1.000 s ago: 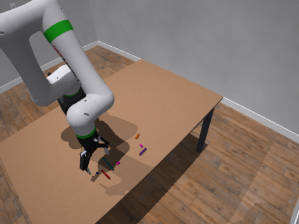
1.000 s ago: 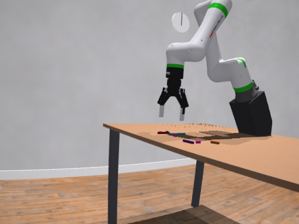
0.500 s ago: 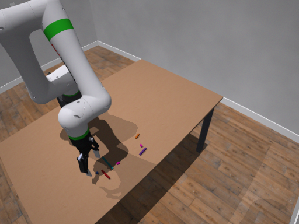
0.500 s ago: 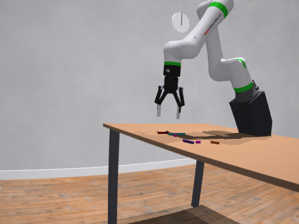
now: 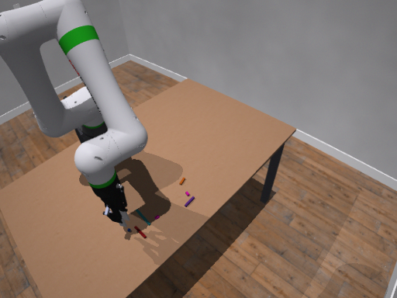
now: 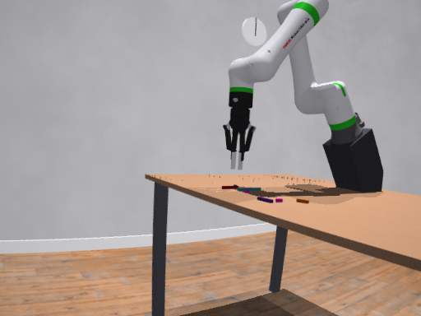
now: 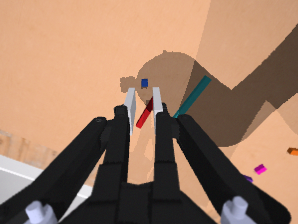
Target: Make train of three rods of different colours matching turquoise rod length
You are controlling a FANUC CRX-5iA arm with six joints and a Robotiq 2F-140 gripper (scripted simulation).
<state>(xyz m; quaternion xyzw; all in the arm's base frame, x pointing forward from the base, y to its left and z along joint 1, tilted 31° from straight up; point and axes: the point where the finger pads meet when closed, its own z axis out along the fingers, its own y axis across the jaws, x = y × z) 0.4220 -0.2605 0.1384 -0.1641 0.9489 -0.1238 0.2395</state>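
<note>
The blue rod lies 10 cm below my hand. The rest, counted from my hand: purple rod: 25 cm to the left, 15 cm ahead, 10 cm below; red rod: 10 cm below, 5 cm ahead, 2 cm to the left; turquoise rod: 10 cm below, 8 cm to the left, 1 cm ahead.
</note>
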